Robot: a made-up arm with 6 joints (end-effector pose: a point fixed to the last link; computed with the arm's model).
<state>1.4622 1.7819 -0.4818 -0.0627 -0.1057 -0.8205</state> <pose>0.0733 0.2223 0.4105 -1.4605 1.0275 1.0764</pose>
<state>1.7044 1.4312 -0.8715 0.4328 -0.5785 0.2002</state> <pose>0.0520 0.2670 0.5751 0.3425 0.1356 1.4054</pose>
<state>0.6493 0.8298 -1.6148 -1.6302 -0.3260 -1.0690</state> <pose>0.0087 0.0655 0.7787 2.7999 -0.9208 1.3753</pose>
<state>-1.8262 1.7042 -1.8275 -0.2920 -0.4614 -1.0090</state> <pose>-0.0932 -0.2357 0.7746 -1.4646 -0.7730 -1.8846</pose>
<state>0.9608 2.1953 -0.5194 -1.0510 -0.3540 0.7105</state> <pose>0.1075 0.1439 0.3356 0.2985 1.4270 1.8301</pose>
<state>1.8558 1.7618 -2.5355 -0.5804 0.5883 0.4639</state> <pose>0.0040 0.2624 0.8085 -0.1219 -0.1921 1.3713</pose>
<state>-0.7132 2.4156 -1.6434 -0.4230 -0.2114 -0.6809</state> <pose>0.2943 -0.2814 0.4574 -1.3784 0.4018 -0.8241</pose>
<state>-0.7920 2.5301 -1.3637 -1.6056 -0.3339 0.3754</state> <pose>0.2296 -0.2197 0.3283 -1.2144 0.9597 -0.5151</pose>
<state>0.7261 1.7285 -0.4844 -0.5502 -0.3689 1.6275</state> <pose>0.1434 0.1275 0.4023 1.1961 1.0051 1.1570</pose>
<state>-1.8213 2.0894 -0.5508 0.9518 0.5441 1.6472</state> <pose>-0.0352 -0.1288 0.3697 -2.0838 0.9000 0.0182</pose>
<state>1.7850 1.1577 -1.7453 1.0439 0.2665 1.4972</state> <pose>-0.0141 0.1515 0.7851 2.0370 -0.4916 2.2858</pose>
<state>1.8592 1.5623 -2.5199 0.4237 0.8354 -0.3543</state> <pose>-0.0088 0.1955 0.8343 -0.3442 -0.1369 1.9970</pose>
